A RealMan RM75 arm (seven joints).
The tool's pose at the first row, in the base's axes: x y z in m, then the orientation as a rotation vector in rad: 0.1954 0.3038 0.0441 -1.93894 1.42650 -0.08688
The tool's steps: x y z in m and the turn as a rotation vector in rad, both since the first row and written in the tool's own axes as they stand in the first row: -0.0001 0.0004 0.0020 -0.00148 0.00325 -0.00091; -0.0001 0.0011 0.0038 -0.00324 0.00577 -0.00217; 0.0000 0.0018 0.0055 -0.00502 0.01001 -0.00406; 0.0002 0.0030 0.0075 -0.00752 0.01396 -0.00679; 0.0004 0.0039 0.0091 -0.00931 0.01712 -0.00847; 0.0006 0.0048 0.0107 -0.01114 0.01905 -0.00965; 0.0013 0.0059 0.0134 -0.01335 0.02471 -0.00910; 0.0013 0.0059 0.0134 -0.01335 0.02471 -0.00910
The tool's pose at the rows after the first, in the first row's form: 0.1959 0.3048 0.0424 -1.94149 1.42819 -0.08946; 0.1962 0.3056 0.0407 -1.94438 1.42914 -0.09129; 0.1964 0.3063 0.0390 -1.94809 1.43062 -0.09509; 0.1964 0.3070 0.0367 -1.95295 1.43131 -0.09851; 0.1965 0.3075 0.0350 -1.95629 1.43228 -0.10115; 0.1965 0.3080 0.0332 -1.95905 1.43294 -0.10233; 0.1971 0.3086 0.0303 -1.96163 1.43781 -0.10612; 0.1971 0.3086 0.0303 -1.96163 1.43781 -0.10612
